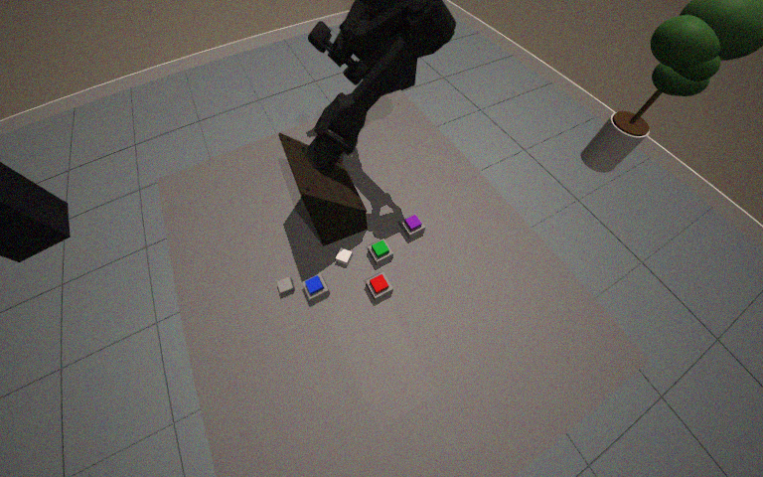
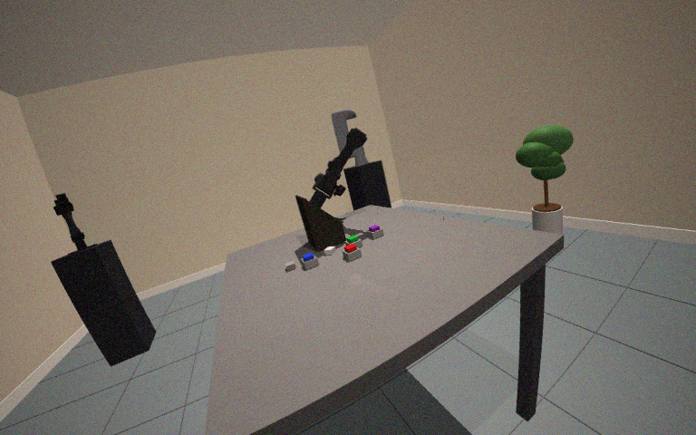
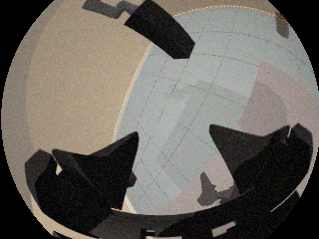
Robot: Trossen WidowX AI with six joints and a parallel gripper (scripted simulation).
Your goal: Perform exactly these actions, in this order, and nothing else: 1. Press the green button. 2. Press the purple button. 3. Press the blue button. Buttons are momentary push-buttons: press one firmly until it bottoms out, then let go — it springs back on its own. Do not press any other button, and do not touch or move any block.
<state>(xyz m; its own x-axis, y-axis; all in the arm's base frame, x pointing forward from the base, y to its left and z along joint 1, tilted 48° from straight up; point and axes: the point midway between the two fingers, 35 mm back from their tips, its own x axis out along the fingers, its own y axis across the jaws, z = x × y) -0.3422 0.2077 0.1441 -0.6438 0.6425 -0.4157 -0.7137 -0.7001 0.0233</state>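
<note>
My gripper tip is now 60 cm short of the green button, 22 cm to the left of it and 12 cm above it. From my gripper tip the other things lie so: purple button 59 cm ahead, 12 cm below, 11 cm to the right; then blue button 59 cm ahead, 40 cm to the right, 12 cm below; then white block 56 cm ahead, 31 cm to the right, 14 cm below.
</note>
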